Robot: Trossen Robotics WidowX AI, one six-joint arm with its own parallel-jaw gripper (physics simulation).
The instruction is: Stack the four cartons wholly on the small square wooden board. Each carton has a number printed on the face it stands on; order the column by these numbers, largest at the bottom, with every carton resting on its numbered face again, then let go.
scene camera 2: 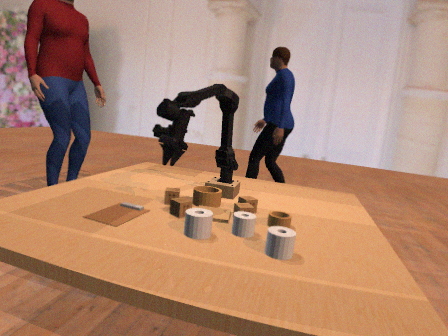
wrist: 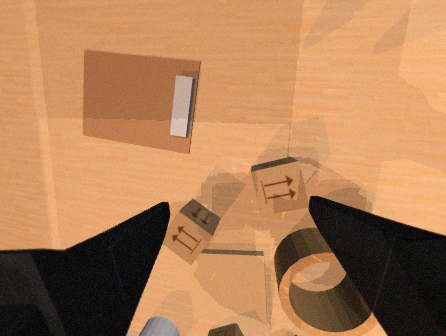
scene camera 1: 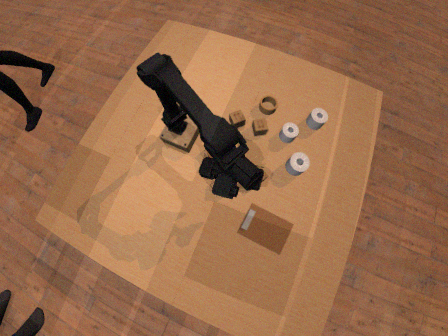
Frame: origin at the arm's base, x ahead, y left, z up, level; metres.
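Seen in the pictures: gripper, between the fingertips: (scene camera 2: 167,165) (wrist: 239,205); arm's base, origin of its link: (scene camera 2: 225,181) (scene camera 1: 178,126).
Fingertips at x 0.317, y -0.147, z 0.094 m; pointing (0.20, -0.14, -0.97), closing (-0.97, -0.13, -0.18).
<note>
Offsets run from my fingertips to a thing's top centre.
Four brown cartons stand apart on the table. One carton @(0.039 m back, 0.010 m left, 0.097 m down) (scene camera 2: 172,195) (wrist: 280,186) is beside the large ring; a second @(0.070 m ahead, 0.093 m left, 0.097 m down) (scene camera 2: 181,207) (wrist: 186,237) is near the board's corner. A third @(0.003 m back, 0.299 m left, 0.097 m down) (scene camera 1: 260,128) (scene camera 2: 244,207) (wrist: 225,331) and a fourth @(0.108 m back, 0.293 m left, 0.097 m down) (scene camera 1: 237,119) (scene camera 2: 249,201) stand close together on the board's other side. Arrows show on the sides; the numbered faces are hidden. The pale square wooden board @(0.012 m ahead, 0.193 m left, 0.139 m down) (scene camera 2: 222,216) (wrist: 235,285) lies bare between them. My gripper (scene camera 2: 169,164) (wrist: 239,205) is open and empty, high above the table; the arm hides its fingertips in scene camera 1.
A large wooden ring @(0.111 m back, 0.128 m left, 0.092 m down) (scene camera 2: 207,201) (wrist: 290,250) is beside the board. A smaller ring @(0.008 m back, 0.426 m left, 0.109 m down) (scene camera 1: 268,111) (scene camera 2: 279,223) and three grey-white rolls, one @(0.200 m ahead, 0.204 m left, 0.082 m down) (scene camera 1: 298,165) (scene camera 2: 198,225) nearest the board, stand beyond. A brown clipboard @(0.181 m ahead, 0.083 m right, 0.139 m down) (scene camera 1: 270,234) (scene camera 2: 112,215) (wrist: 130,95) with a grey clip lies to one side.
</note>
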